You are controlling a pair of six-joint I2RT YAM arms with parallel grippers.
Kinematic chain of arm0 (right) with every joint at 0, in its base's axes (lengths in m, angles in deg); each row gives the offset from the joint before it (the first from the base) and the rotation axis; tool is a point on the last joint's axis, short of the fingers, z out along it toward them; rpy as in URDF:
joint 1: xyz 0 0 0.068 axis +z
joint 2: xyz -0.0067 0.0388 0.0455 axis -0.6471 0.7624 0
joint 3: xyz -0.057 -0.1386 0.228 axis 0.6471 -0.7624 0
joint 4: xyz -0.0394 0.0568 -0.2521 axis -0.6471 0.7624 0
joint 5: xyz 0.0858 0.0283 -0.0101 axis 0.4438 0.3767 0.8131
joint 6: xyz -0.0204 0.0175 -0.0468 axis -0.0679 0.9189 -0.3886
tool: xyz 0 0 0 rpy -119.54 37.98 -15
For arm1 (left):
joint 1: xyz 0 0 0.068 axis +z
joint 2: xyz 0.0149 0.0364 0.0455 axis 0.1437 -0.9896 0
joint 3: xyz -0.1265 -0.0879 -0.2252 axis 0.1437 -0.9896 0
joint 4: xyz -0.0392 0.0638 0.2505 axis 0.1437 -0.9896 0
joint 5: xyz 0.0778 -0.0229 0.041 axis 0.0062 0.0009 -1
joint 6: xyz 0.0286 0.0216 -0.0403 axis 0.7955 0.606 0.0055
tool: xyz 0 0 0 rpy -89.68 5.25 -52.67
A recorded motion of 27 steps. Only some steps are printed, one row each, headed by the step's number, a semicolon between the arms.
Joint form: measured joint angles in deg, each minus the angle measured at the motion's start. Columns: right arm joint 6, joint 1, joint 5, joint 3, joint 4, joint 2; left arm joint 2, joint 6, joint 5, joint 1, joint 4, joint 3.
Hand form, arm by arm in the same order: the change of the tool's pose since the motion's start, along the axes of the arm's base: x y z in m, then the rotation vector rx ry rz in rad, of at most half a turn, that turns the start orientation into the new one. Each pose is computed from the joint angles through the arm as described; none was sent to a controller.
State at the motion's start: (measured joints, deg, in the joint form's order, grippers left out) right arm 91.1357 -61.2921 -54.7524 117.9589 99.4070 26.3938; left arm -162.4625 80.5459 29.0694 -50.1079 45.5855 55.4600
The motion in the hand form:
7: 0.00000 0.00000 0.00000 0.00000 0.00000 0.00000; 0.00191 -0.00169 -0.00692 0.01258 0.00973 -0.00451
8: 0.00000 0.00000 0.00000 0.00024 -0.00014 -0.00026; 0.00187 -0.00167 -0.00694 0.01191 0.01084 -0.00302
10: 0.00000 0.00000 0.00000 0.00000 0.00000 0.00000; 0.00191 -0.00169 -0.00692 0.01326 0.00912 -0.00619
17: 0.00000 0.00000 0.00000 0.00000 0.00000 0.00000; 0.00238 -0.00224 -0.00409 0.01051 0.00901 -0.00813
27: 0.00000 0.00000 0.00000 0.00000 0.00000 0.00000; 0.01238 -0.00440 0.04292 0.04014 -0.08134 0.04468
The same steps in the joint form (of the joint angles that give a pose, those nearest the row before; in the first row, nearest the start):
7: 0.00 0.00 0.00 0.00 0.00 0.00; -1.12 0.31 -0.02 0.00 0.22 0.00
8: 0.02 0.00 0.00 0.00 0.00 0.00; -1.11 0.20 0.00 0.00 0.20 0.00
10: 0.00 0.00 0.00 0.00 0.00 0.00; -1.12 0.42 -0.02 0.00 0.22 0.00
17: 0.00 0.00 0.00 0.00 0.00 0.00; -1.12 0.46 0.13 0.00 -0.31 0.63
27: 0.00 0.00 0.00 0.00 0.00 0.00; -1.12 0.39 -5.33 0.24 -7.67 10.76

